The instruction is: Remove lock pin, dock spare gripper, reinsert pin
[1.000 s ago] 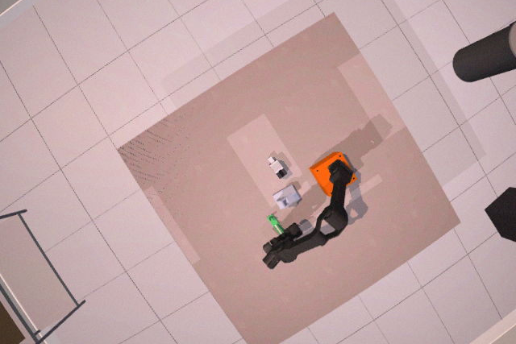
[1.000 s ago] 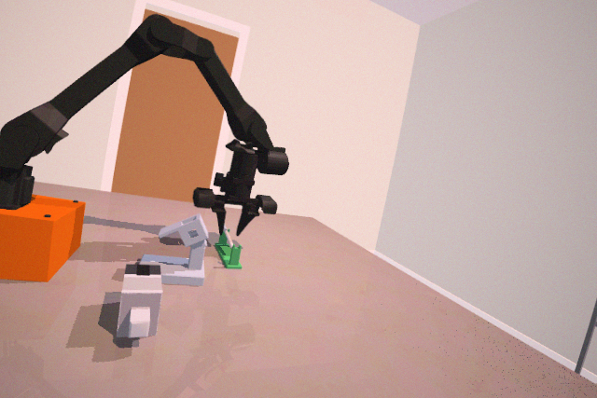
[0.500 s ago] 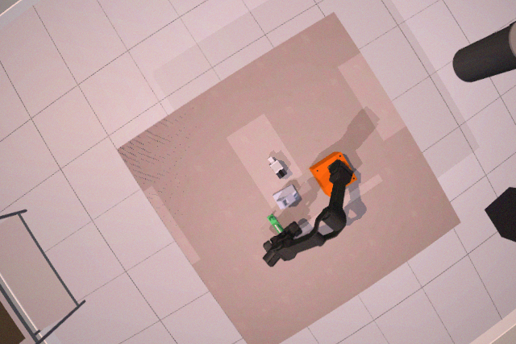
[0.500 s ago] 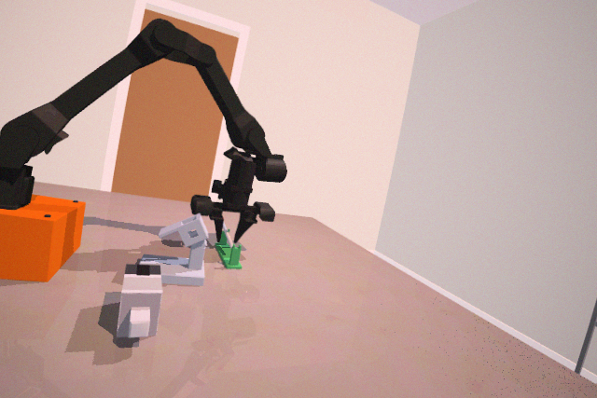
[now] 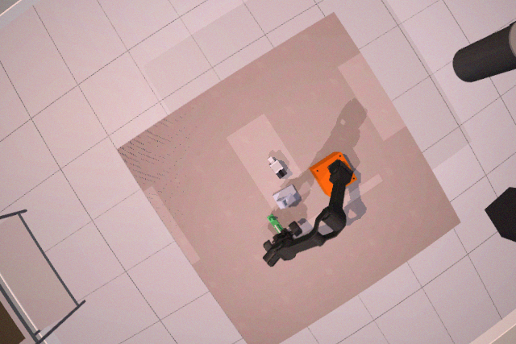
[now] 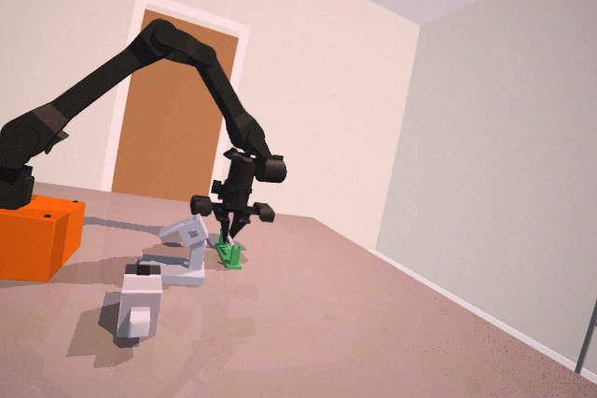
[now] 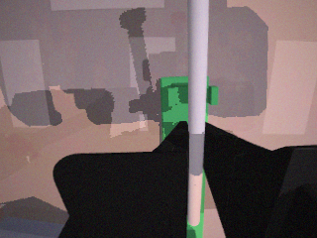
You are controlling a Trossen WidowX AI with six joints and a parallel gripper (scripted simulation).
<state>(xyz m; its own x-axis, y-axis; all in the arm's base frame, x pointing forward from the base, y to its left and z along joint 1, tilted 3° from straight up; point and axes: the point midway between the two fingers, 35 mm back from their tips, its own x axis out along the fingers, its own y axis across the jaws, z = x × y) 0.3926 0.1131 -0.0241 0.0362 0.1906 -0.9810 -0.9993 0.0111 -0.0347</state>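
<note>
The green cradle is 40 mm to the right of my gripper tip and 10 mm above it. Also, from my gripper tip: spare gripper: 180 mm behind, 290 mm to the right, 10 mm above; then grey mount: 120 mm behind, 130 mm to the right, 30 mm above.
</note>
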